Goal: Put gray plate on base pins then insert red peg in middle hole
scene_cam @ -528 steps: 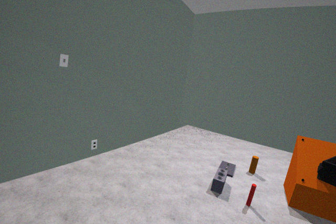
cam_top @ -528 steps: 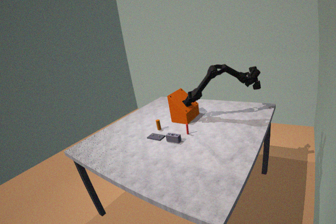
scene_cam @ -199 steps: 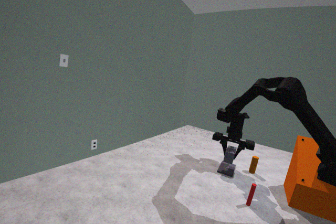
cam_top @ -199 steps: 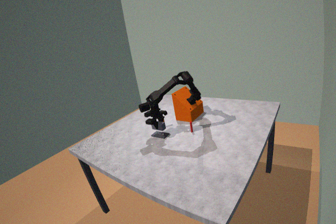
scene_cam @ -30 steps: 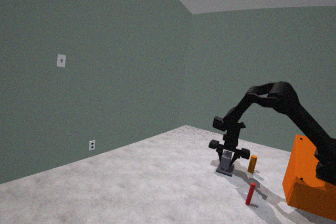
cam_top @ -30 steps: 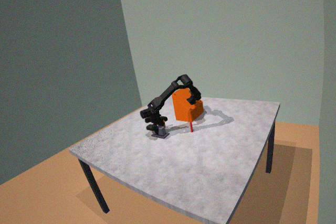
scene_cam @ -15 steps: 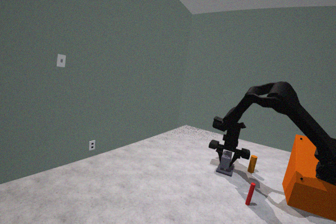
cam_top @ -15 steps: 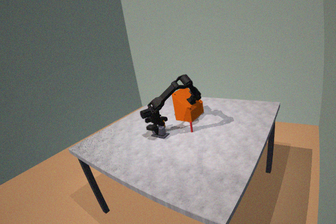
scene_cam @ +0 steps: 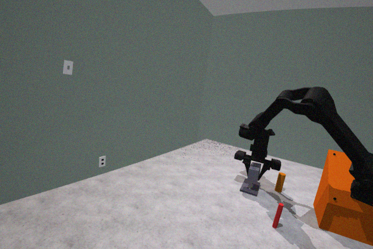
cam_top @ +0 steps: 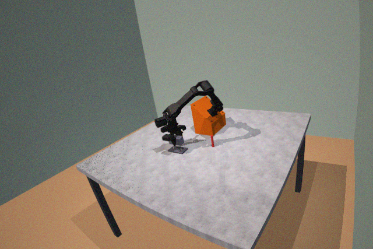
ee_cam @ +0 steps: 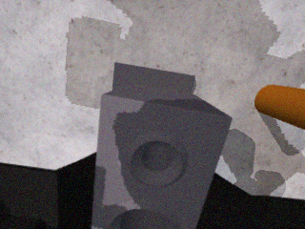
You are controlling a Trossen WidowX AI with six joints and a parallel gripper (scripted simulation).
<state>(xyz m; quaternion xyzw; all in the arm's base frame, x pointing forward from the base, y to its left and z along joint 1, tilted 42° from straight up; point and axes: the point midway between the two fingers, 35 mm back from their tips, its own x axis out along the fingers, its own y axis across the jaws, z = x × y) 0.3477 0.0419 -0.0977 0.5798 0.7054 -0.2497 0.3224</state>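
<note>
Now: the gray base 3 cm below my gripper tip. Also, from my gripper tip: red peg 19 cm to the left, 14 cm behind; short orange peg 10 cm behind, 7 cm to the right; gray plate 4 cm above.
</note>
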